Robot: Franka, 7 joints.
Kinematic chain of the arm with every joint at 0, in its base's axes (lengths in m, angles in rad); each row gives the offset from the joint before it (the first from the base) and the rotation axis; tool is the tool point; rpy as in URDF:
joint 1: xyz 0 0 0.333 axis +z
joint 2: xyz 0 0 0 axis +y
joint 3: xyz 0 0 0.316 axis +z
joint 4: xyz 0.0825 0 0 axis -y
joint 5: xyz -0.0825 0 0.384 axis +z
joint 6: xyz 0 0 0 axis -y
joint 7: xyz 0.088 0 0 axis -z
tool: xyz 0 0 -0.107 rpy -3.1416 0 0
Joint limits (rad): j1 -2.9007..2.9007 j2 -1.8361..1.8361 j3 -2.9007..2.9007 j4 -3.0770..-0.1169 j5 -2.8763..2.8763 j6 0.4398..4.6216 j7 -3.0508..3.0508
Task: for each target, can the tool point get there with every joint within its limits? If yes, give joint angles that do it. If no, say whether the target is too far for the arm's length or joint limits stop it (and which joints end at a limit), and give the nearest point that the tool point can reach.
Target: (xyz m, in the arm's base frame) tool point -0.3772 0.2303 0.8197
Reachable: yes | joints 1.1992 -0.0446 1.6303 -1.4859 1.1607 4.2067 -0.5858
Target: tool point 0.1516 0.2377 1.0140
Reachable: yes | joints 1.3241 -0.1027 -0.5218 -1.1114 2.4296 0.8174 -1.6046
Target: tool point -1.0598 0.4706 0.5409
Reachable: no: too far | nearest point -0.7718 0.3427 0.4844 | short by 0.320 m
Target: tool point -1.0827 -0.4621 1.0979
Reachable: no: too far | nearest point -0.6616 -0.2824 0.8004 | short by 0.546 m
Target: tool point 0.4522 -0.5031 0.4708
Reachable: yes | joints -0.0491 1.0370 -1.5810 -1.3013 1.3432 1.1897 -1.2716
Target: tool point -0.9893 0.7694 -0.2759
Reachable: no: too far | nearest point -0.6091 0.4737 -0.0419 | short by 0.535 m
